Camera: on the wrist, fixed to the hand. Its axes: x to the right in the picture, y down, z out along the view.
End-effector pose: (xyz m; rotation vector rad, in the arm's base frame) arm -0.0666 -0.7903 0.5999 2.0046 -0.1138 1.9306
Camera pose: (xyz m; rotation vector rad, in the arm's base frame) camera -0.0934 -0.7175 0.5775 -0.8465 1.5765 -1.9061
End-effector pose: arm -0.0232 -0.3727 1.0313 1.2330 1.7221 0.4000
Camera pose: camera -0.0980 -0.3981 1.0147 2.1459 0.5288 1.7823
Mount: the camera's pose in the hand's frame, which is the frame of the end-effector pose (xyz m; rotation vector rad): -0.0103 -0.0644 -0.0476 -0.2895 0.3857 1.5772
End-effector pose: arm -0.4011 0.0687 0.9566 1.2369 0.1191 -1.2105
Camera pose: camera -0.4292 0.1215 0.9024 0.8645 -0.3480 0.4033
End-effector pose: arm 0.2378 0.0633 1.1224 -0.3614 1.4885 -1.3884
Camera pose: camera 0.1778 0.0794 1.1740 0.8383 1.5767 0.0494
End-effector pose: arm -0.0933 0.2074 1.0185 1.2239 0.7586 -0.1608
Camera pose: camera -0.1539 0.2235 0.9677 1.2656 -0.0457 1.4462
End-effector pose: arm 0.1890 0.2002 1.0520 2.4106 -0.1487 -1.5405
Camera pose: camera 0.2236 0.2725 1.0614 1.4079 -1.2317 -0.2990
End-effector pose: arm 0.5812 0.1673 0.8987 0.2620 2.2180 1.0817
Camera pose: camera 0.5655 0.0915 0.8758 -1.5330 -1.4139 -1.7693
